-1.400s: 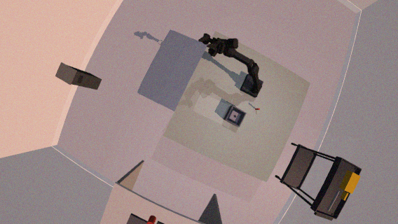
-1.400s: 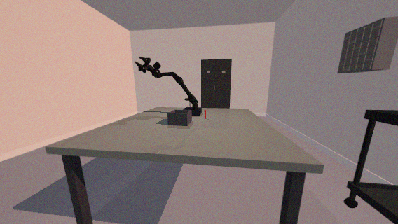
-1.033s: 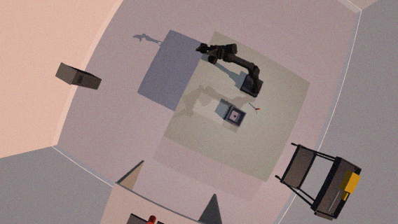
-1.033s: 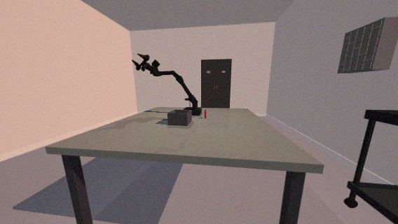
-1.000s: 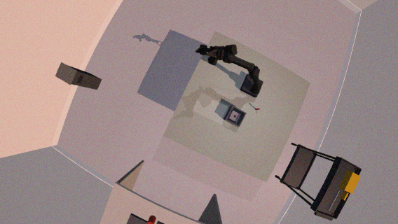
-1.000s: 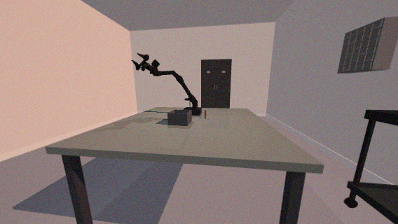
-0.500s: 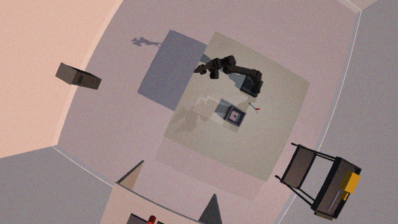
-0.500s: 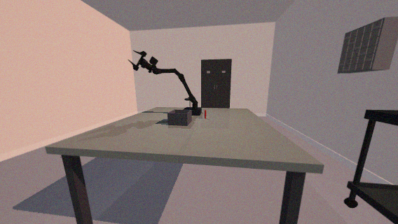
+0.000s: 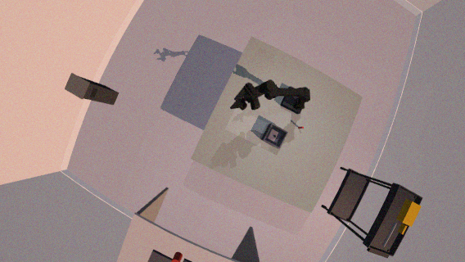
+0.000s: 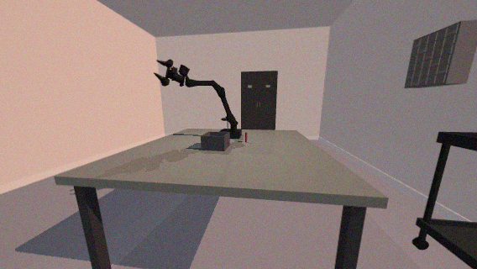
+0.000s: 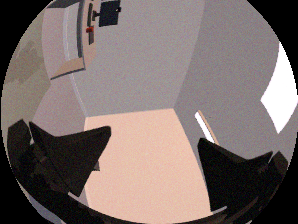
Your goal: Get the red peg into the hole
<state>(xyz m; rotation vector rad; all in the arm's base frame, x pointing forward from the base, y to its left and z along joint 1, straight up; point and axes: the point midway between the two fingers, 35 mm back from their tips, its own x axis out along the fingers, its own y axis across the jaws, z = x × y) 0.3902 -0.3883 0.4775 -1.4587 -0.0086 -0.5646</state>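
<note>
My gripper tip is now 29 cm past the red peg, 55 cm to the right of it and 51 cm above it. The rest, counted from my gripper tip: dark box: 8 cm behind, 40 cm to the left, 52 cm below.
</note>
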